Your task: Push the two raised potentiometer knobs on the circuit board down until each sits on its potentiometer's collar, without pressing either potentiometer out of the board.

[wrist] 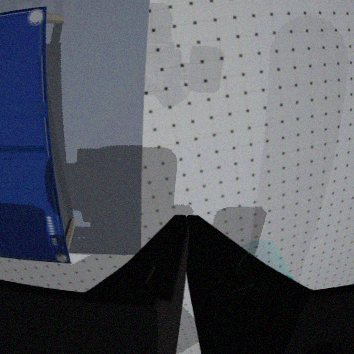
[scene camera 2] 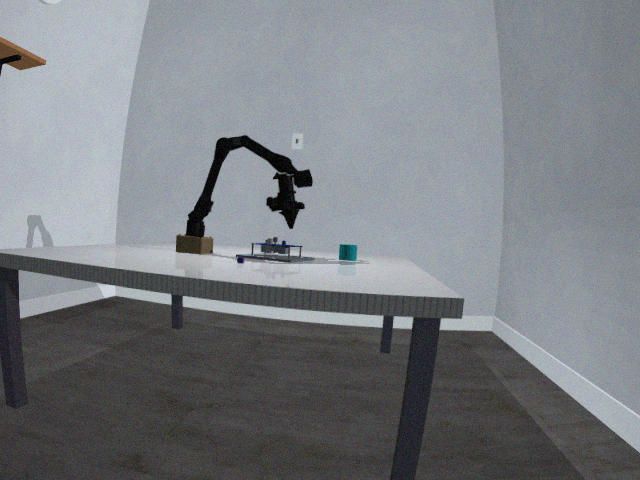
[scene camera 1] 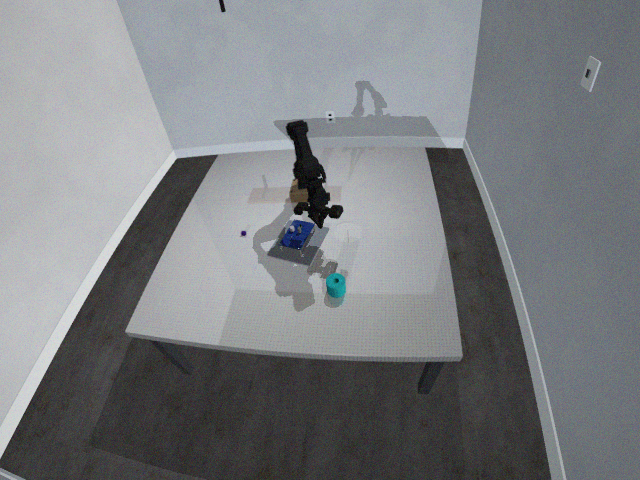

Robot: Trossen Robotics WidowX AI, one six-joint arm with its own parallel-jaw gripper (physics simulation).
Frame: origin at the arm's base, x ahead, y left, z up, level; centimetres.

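Seen in the pictures: gripper, fingertip midpoint: (wrist: 185,226) (scene camera 2: 291,228) (scene camera 1: 321,228); arm's base, link origin: (scene camera 2: 194,236).
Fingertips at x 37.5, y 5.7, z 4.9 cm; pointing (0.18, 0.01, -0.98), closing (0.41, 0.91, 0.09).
Note:
Pixels of each thing's top centre, then the offset from my fingertips to it. "spot": a spot on its surface instead. Level surfaces: height alone.
- grey base plate, surface spot: (wrist: 102,95) (scene camera 1: 316,240) spot: dx -3.7, dy -2.8, dz -10.3 cm
- white knob, top centre: (scene camera 1: 291,227) dx -7.1, dy -12.4, dz -3.9 cm
- grey knob, top centre: (scene camera 1: 299,228) dx -5.4, dy -9.2, dz -3.4 cm
- teal cylinder, top centre: (scene camera 1: 335,280) (scene camera 2: 348,244) dx +23.1, dy +3.0, dz -5.1 cm
- table, surface height: dz -11.1 cm
- small purple cube, top centre: (scene camera 2: 240,257) (scene camera 1: 243,232) dx -14.3, dy -35.9, dz -9.6 cm
The blue circuit board (scene camera 1: 293,239) (scene camera 2: 263,243) (wrist: 22,120) stands on thin posts over a grey base plate (scene camera 1: 318,238) (wrist: 102,95). A white knob (scene camera 1: 292,228) and a grey knob (scene camera 1: 299,229) stand up from the board in scene camera 1. In scene camera 2 the knobs are small and overlap, so their height over the collars cannot be told. Neither knob shows in the wrist view, where the board's right part is at the left edge. My gripper (scene camera 1: 320,226) (scene camera 2: 291,227) (wrist: 185,226) is shut and empty, pointing down above and to the right of the board, apart from it.
A teal cylinder (scene camera 1: 336,287) (scene camera 2: 347,252) stands on the table (scene camera 1: 392,320) (scene camera 2: 361,279), nearer its front edge in scene camera 1. A small purple cube (scene camera 1: 243,233) (scene camera 2: 240,260) lies left of the board there. A wooden block (scene camera 1: 298,193) (scene camera 2: 194,244) is under the arm's base.

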